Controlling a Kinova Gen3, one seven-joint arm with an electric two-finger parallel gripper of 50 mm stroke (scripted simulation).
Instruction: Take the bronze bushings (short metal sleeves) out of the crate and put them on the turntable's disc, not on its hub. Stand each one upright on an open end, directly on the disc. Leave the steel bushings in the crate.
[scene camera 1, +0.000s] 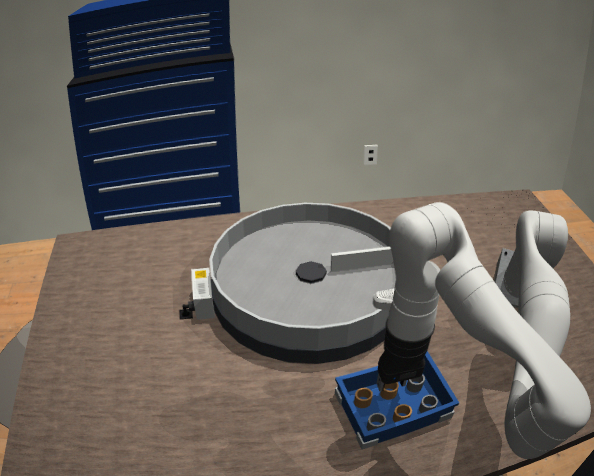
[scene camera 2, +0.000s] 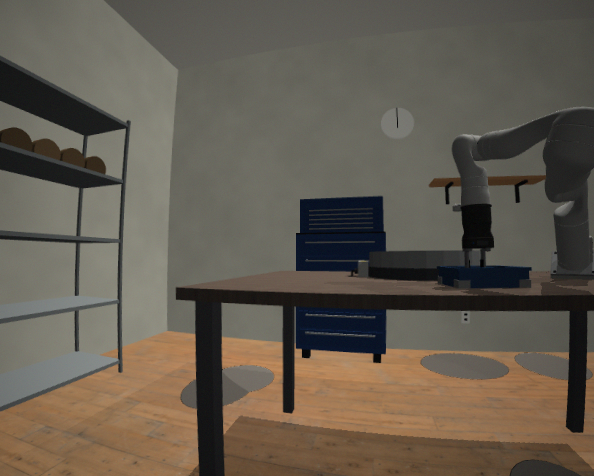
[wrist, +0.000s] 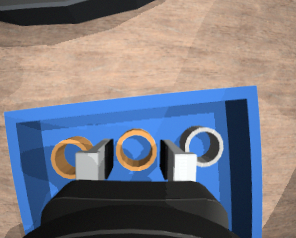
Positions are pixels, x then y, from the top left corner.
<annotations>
My gripper shows in scene camera 1, in scene camera 2 and in the wrist view (136, 153). The same spot on my gripper: (scene camera 1: 390, 370) is (scene camera 2: 469, 234). The same spot on a blue crate: (wrist: 235, 179) is (scene camera 1: 436, 389).
</annotations>
